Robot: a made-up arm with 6 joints. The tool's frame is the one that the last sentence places.
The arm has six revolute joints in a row. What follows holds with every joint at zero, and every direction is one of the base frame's. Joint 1 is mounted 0.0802 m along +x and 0.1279 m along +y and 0.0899 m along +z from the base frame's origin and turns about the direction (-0.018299, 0.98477, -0.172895). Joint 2 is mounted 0.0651 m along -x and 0.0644 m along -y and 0.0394 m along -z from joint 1 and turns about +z. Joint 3 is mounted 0.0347 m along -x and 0.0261 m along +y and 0.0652 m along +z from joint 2 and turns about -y. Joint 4 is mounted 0.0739 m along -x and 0.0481 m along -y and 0.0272 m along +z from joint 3 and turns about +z. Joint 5 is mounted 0.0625 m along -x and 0.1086 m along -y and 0.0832 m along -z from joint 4 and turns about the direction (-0.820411, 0.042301, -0.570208). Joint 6 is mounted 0.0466 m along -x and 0.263 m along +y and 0.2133 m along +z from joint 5 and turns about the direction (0.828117, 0.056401, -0.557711). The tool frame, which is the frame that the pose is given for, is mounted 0.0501 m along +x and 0.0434 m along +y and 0.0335 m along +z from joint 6; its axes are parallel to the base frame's.
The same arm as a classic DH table. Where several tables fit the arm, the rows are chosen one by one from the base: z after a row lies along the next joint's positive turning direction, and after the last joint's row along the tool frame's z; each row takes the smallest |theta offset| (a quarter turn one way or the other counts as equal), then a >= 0, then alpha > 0; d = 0 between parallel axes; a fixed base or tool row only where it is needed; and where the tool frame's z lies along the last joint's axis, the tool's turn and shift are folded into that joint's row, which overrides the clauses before.
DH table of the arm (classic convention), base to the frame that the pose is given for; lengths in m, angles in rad. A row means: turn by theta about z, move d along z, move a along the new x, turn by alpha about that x. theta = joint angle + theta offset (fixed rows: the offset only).
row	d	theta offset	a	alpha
base (fixed)	0.1121	0.0186	0.0826	-1.7446
joint 1	0.0642	0.0000	-0.0663	1.7446
joint 2	0.0147	-0.0186	-0.0347	1.5708
joint 3	0.0220	0.0000	-0.0739	-1.5708
joint 4	-0.0166	1.5193	-0.1117	-2.1776
joint 5	-0.0726	-0.1062	0.2810	-1.9380
joint 6	-0.1298	-0.1051	0.0399	-2.1624
tool (fixed)	0.0691	-1.6388	0.0000	0.0000

